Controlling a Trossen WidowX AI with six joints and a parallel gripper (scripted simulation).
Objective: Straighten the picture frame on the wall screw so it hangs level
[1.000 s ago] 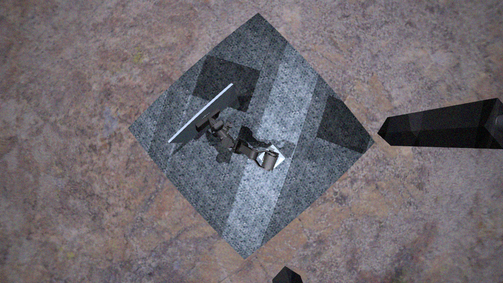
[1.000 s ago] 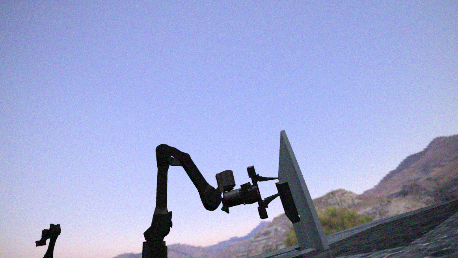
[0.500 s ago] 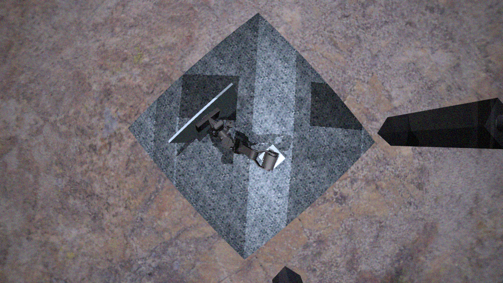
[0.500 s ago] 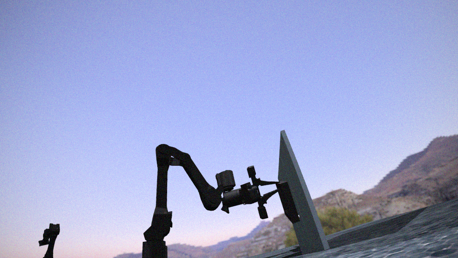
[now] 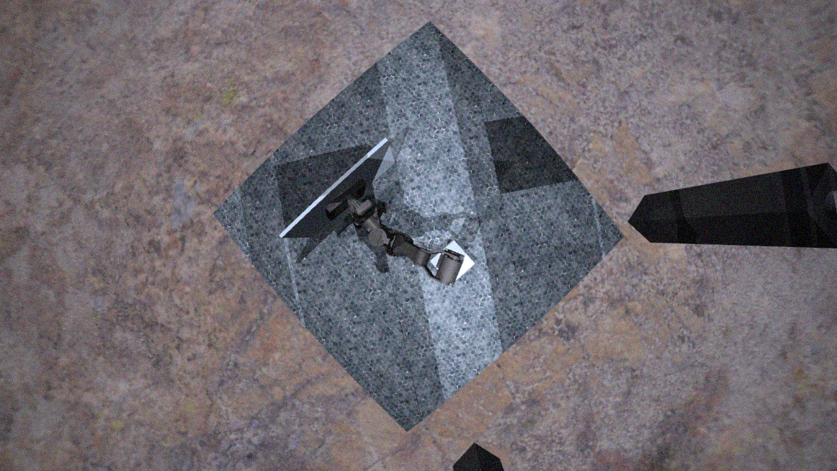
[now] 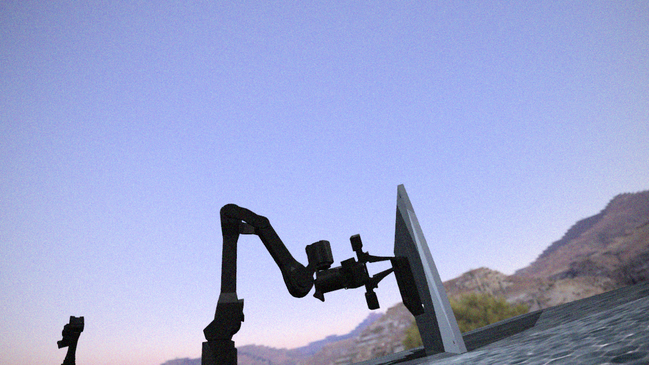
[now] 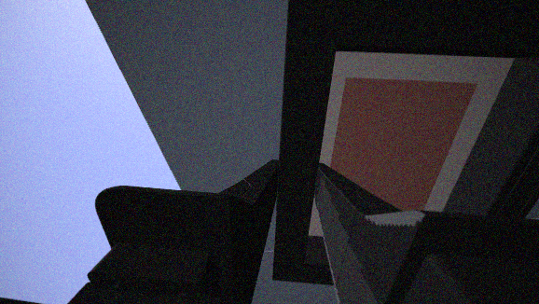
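The picture frame lies 50 mm below my gripper tip, 10 mm to the left of it and 10 mm ahead of it. Also, from my gripper tip: wall panel 60 mm below, 20 mm ahead.
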